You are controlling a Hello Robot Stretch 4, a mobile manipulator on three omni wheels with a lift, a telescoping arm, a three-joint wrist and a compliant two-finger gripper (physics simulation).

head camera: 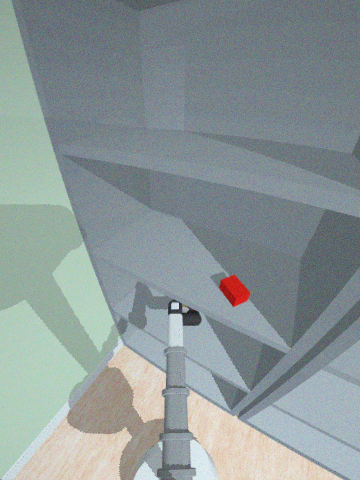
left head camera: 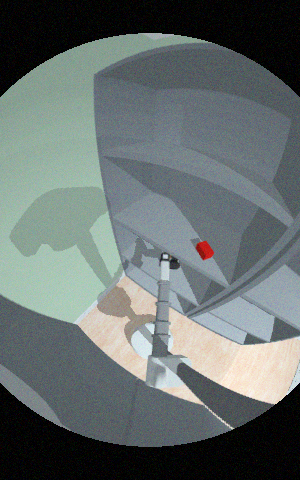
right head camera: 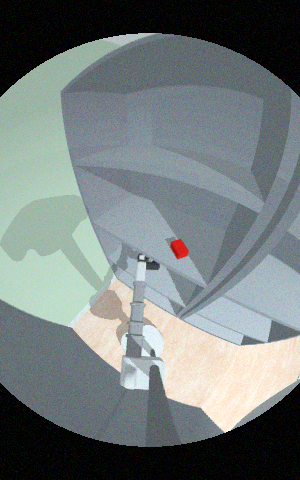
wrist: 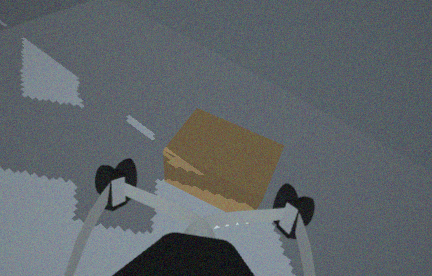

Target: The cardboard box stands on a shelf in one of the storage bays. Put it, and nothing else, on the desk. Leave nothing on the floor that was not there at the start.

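Places are measured from the robot's base along level axes (x ahead, y left, z up), in millimetres.
Pixels of known places: gripper, fingertip midpoint: [left head camera: 170,257] [wrist: 206,188]; robot's base, origin of the base link: [left head camera: 151,339] [right head camera: 142,341].
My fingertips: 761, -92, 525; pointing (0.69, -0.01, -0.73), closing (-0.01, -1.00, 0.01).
Observation:
Ahead of a thing's pixels: the offset from my fingertips to its middle, as dx, dy, dz. Level surfaces: height alone.
The cardboard box @(+25, -12, +6) [wrist: 227,155] sits on a grey shelf surface @(dz -19) [wrist: 40,200] in the wrist view, turned at an angle, with its top in shadow and a lit strip along its near lower edge. My gripper [wrist: 206,188] is open. In the wrist view its black fingertips stand apart to the left and right of the box's near part, the right one closer to it; whether the box is between them in depth I cannot tell. In the head view the gripper [head camera: 189,316] is at the bay beneath the red block's shelf, and the box is almost wholly hidden. The desk does not show.
A red block @(-241, -116, +460) [head camera: 234,290] [left head camera: 204,250] [right head camera: 179,249] stands on the shelf above my gripper. The bay's left side panel meets a pale green wall [head camera: 30,165]. An upright divider [head camera: 300,320] stands to the right. Wooden floor @(dz -553) [head camera: 240,450] lies below the arm.

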